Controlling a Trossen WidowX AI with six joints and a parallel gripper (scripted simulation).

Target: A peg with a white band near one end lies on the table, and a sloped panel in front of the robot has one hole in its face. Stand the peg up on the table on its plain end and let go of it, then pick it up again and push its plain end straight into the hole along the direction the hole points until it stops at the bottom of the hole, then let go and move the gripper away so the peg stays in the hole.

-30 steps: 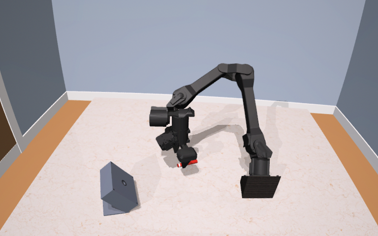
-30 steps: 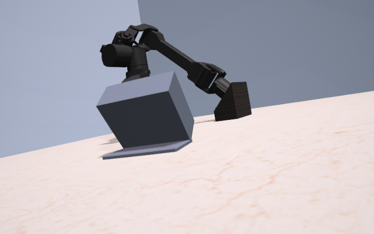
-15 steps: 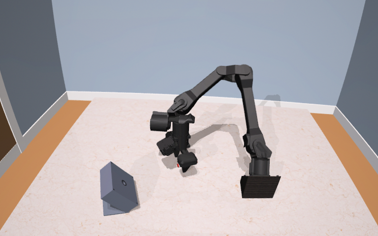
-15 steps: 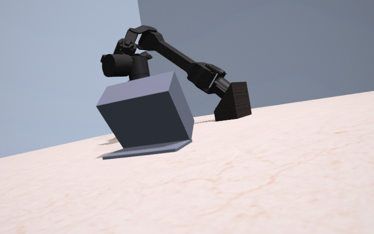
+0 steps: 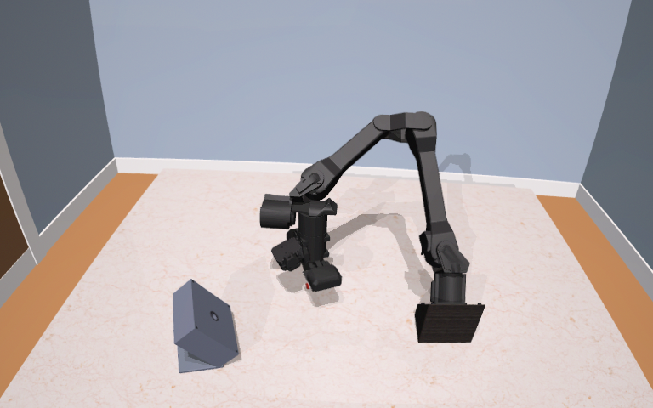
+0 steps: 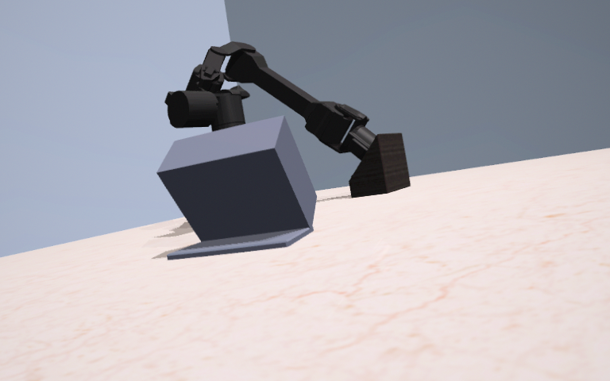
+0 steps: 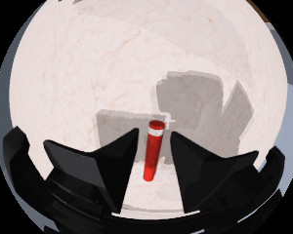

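My gripper tip is 10 mm past the red peg and 10 mm to the left of it. The rest, counted from my gripper tip: grey sloped panel 160 mm ahead, 210 mm to the left, 60 mm above; then grey foot plate 180 mm ahead, 220 mm to the left.
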